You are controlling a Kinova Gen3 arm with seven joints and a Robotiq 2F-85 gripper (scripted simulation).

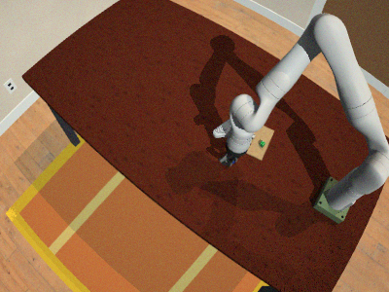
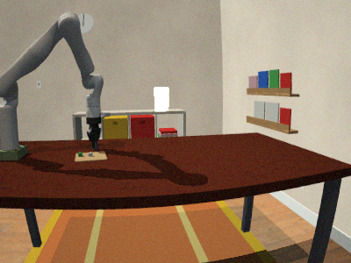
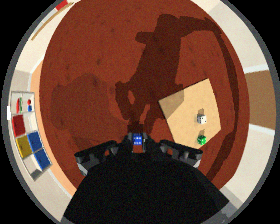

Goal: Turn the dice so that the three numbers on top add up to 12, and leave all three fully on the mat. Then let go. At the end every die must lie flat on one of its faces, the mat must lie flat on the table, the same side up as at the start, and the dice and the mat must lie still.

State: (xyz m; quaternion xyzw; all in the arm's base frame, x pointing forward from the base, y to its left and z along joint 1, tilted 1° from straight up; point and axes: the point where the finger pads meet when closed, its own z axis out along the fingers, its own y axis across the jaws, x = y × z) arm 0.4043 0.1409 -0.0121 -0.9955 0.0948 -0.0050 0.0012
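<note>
The white die lies 10 mm ahead of my hand, 130 mm to the right of it and 10 mm below it. Also, from my hand: green die: 40 mm behind, 130 mm to the right, 10 mm below; tan mat: 10 mm ahead, 130 mm to the right, 20 mm below; blue die: 10 mm below.
</note>
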